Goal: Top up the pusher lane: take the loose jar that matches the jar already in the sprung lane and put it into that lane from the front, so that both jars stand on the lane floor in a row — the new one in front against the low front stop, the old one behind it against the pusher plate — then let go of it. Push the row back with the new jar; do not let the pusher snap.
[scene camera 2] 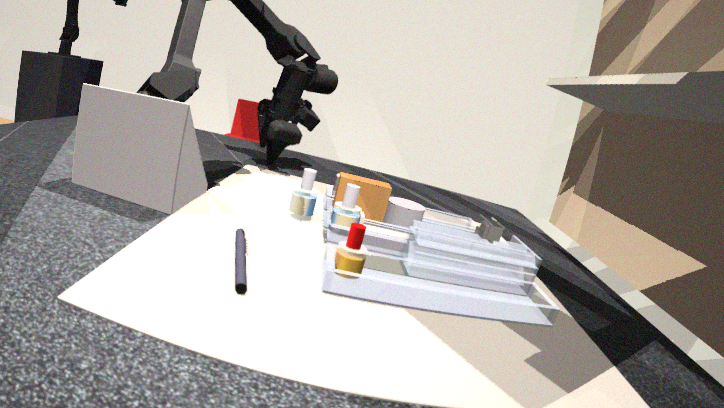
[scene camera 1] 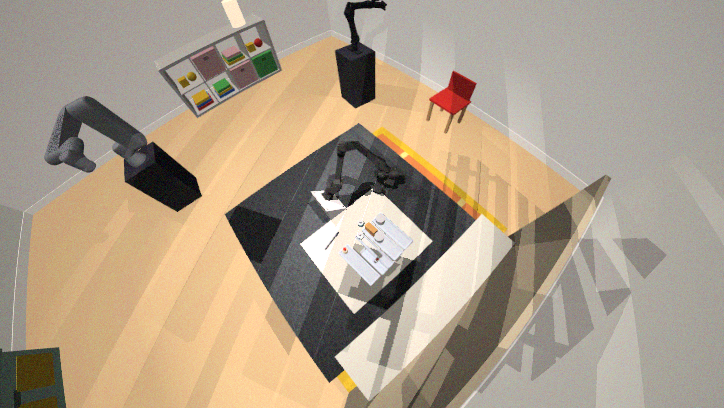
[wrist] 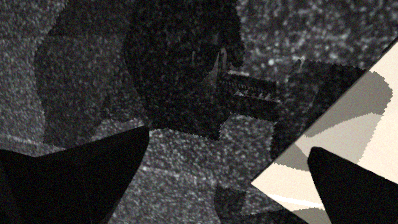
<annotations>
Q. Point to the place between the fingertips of the gripper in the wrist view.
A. At 228,144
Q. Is the gripper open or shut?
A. Open.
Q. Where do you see a dark pen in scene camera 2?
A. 240,285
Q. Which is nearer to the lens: the jar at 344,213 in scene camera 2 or the grey cylinder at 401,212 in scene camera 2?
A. The jar.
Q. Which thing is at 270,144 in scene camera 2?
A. The gripper.
</annotations>
